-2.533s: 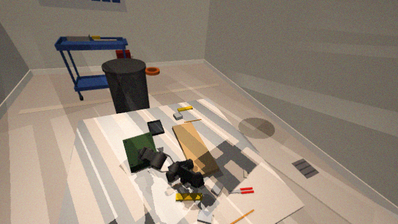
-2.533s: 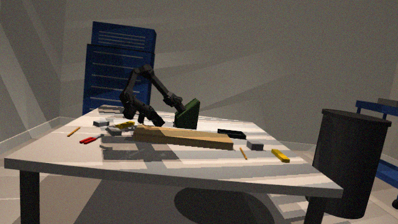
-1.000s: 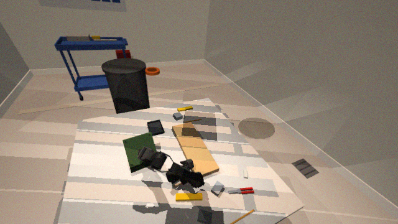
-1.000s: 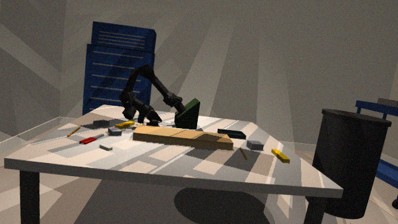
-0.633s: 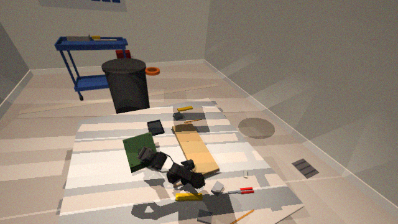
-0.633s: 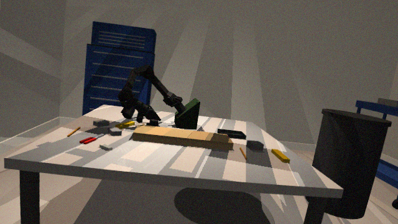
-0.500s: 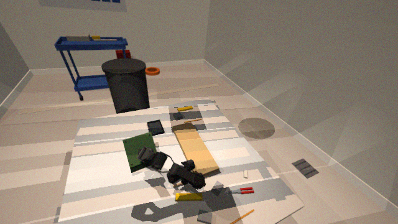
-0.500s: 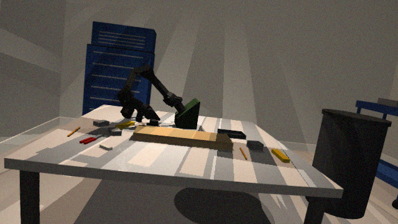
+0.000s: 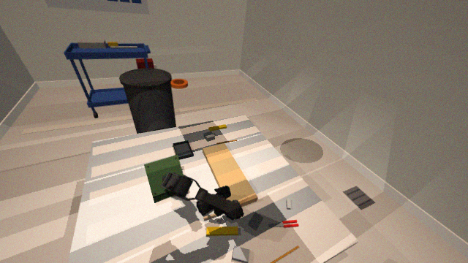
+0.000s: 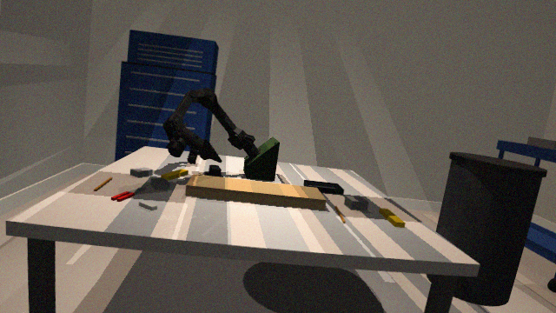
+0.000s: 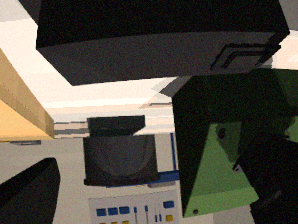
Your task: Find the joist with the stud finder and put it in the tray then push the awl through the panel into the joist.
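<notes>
Now: the stud finder 50 mm below my gripper tip, 20 mm to the right of it and 10 mm behind it. Round my gripper tip: awl 80 mm to the right, 80 mm below, 30 mm ahead; then black tray 480 mm to the left, 90 mm behind, 80 mm below.
</notes>
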